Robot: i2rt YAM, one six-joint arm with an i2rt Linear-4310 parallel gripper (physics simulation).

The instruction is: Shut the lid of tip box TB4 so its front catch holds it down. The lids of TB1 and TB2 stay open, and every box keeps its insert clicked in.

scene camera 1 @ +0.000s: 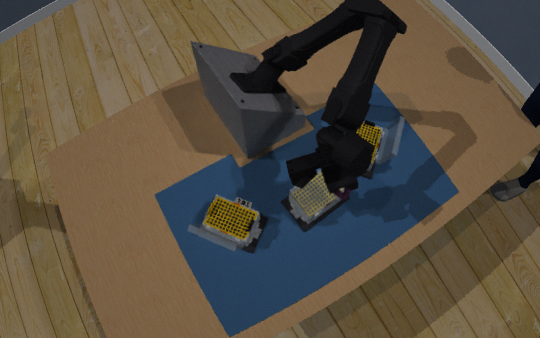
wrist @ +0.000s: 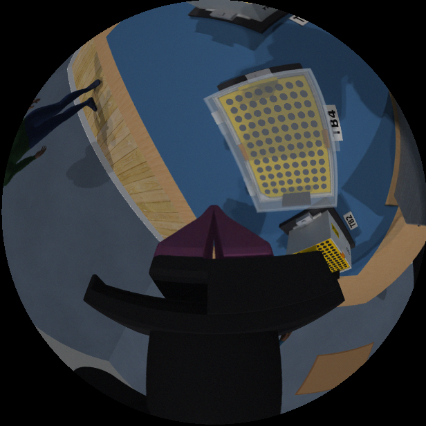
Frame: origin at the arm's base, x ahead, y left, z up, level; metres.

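Seen in the pictures: gripper, between the fingertips: (scene camera 1: 344, 198); arm's base, origin of its link: (scene camera 1: 258, 84).
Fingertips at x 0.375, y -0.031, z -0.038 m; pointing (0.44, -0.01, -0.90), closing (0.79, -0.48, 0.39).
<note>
Pixels of each thing's top centre, then the offset from my fingertips to it. Level surfaces: height alone.
- Tip box TB4, centre of its top: (scene camera 1: 315, 186) dx -0.077, dy -0.022, dz -0.032 m
- TB1, centre of its top: (scene camera 1: 229, 216) dx -0.149, dy -0.236, dz -0.035 m
- TB2, centre of its top: (scene camera 1: 365, 137) dx -0.096, dy +0.181, dz -0.035 m
- blue mat, height of its surface: dz -0.109 m
- wooden table, height of its surface: dz -0.112 m
Tip box TB4 (scene camera 1: 314, 199) (wrist: 280, 135) stands mid-mat, its clear lid lying over the yellow insert. Whether the lid is fully down and its front catch engaged cannot be told. My gripper (scene camera 1: 344, 194) (wrist: 213, 211) is shut and empty, its purple fingertips beside TB4, at its right end in the scene view; contact cannot be told. TB1 (scene camera 1: 231, 218) has its yellow insert in and its clear lid (scene camera 1: 214, 237) open. TB2 (scene camera 1: 370, 137) (wrist: 320, 235) has its yellow insert in and its lid (scene camera 1: 392, 142) open; my arm partly hides it in the scene view.
The boxes stand on a blue mat (scene camera 1: 280, 270) (wrist: 160, 100) on a wooden table (scene camera 1: 115, 200). A grey wedge-shaped block (scene camera 1: 225, 105) stands behind the mat, at the arm's near side. The arm (scene camera 1: 350, 100) reaches over TB2. A person's legs show beyond the table's right edge.
</note>
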